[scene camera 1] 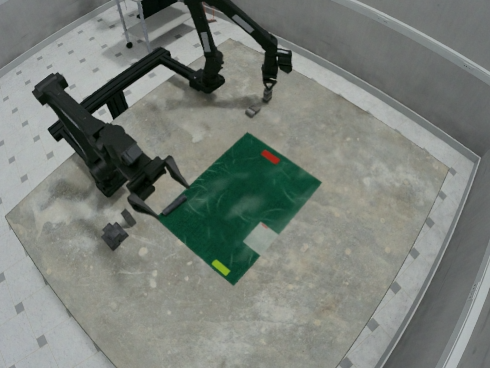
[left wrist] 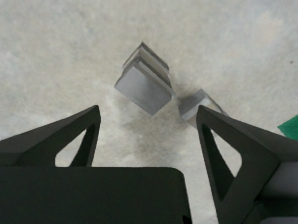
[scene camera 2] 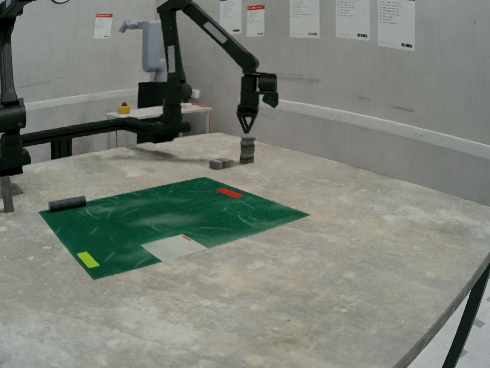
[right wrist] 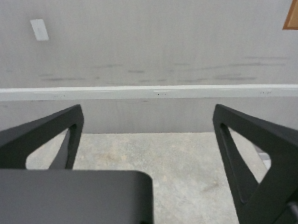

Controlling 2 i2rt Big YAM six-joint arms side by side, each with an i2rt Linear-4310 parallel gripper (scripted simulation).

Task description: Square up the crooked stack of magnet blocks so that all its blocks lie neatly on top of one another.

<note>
The pictures show: the left gripper, the right gripper, a green mat and a magnet block.
The right gripper shows as well in the right wrist view.
</note>
